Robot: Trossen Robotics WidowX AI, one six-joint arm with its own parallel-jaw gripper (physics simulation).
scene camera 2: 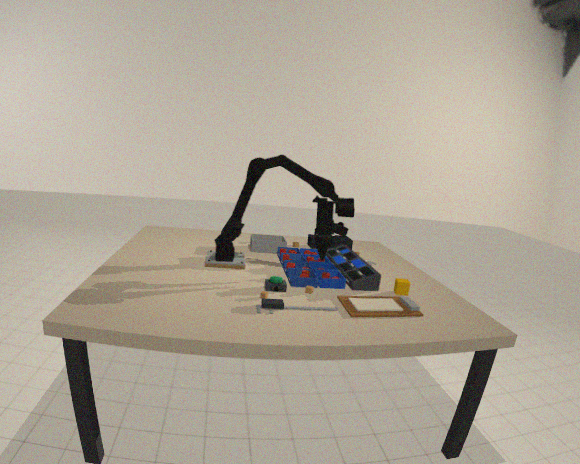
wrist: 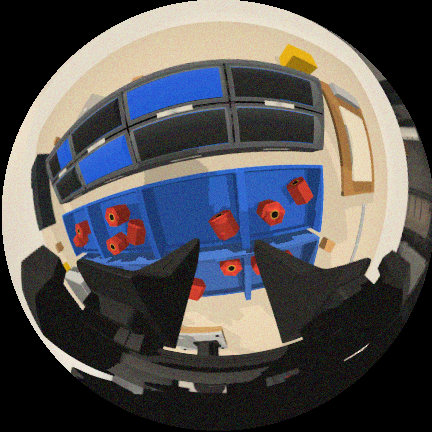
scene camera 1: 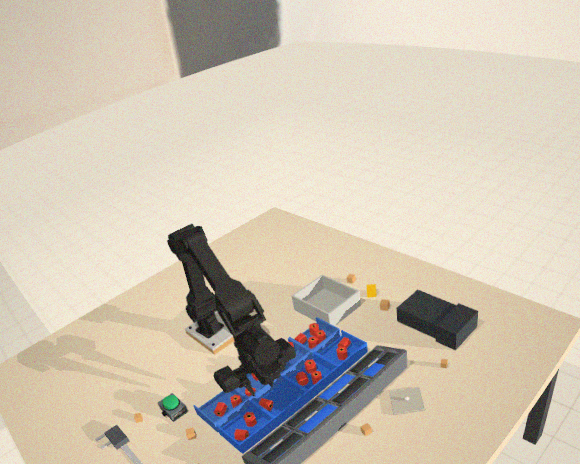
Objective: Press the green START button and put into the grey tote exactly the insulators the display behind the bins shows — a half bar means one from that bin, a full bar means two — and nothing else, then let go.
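Places are measured from the arm's base along level axes (x ahead, y left, z up), in metres.
Where they show: gripper, fingertip midpoint: [scene camera 2: 321, 258] [wrist: 226, 244] [scene camera 1: 262, 390]; arm's base, link origin: [scene camera 2: 223, 258] [wrist: 207, 343] [scene camera 1: 210, 328].
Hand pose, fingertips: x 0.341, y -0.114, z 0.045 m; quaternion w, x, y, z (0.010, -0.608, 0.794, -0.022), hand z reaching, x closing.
Things, the pixels of their top centre, and the offset from my fingertips.
- red insulator, top centre: [wrist: 224, 227] [scene camera 1: 265, 401] 0.000 m ahead, 0.001 m right, 0.037 m down
- grey tote, top centre: [scene camera 1: 325, 293] [wrist: 85, 301] [scene camera 2: 268, 237] 0.128 m back, 0.389 m left, 0.014 m down
- green START button, top centre: [scene camera 1: 169, 399] [scene camera 2: 276, 277] 0.193 m back, 0.149 m right, 0.027 m down
- black stepped block, top centre: [scene camera 1: 436, 309] [scene camera 2: 330, 236] 0.190 m ahead, 0.477 m left, 0.012 m down
- yellow block, top centre: [wrist: 302, 54] [scene camera 2: 403, 280] 0.245 m ahead, 0.185 m right, 0.022 m down
- wooden frame, top centre: [wrist: 361, 137] [scene camera 2: 380, 301] 0.103 m ahead, 0.312 m right, 0.050 m down
- dark-headed tool, top centre: [scene camera 1: 124, 454] [scene camera 2: 299, 304] 0.160 m back, 0.329 m right, 0.048 m down
My gripper [scene camera 2: 323, 256] [wrist: 226, 244] is open and empty over the blue bins [scene camera 1: 282, 405] [scene camera 2: 296, 280] [wrist: 175, 215]. A red insulator [scene camera 1: 266, 404] [wrist: 224, 225] lies in a display-side bin, just beyond the gap between the fingertips in the wrist view. More red insulators lie in the other bins; the fingers hide some. The display [scene camera 1: 355, 407] [scene camera 2: 366, 286] [wrist: 227, 85] shows two full blue bars and one half bar; its other cells are dark. The grey tote [scene camera 1: 311, 307] [scene camera 2: 268, 244] [wrist: 77, 285] shows no insulator inside in scene camera 1. The green START button [scene camera 1: 171, 401] [scene camera 2: 276, 280] stands beside the bins.
A black stepped block [scene camera 1: 435, 320] stands beyond the tote. A yellow block [scene camera 2: 402, 287] [wrist: 298, 59] and a wooden frame [scene camera 2: 346, 306] [wrist: 337, 135] lie near the display's end. A dark-headed tool [scene camera 1: 117, 436] [scene camera 2: 273, 303] and small wooden cubes lie around the table.
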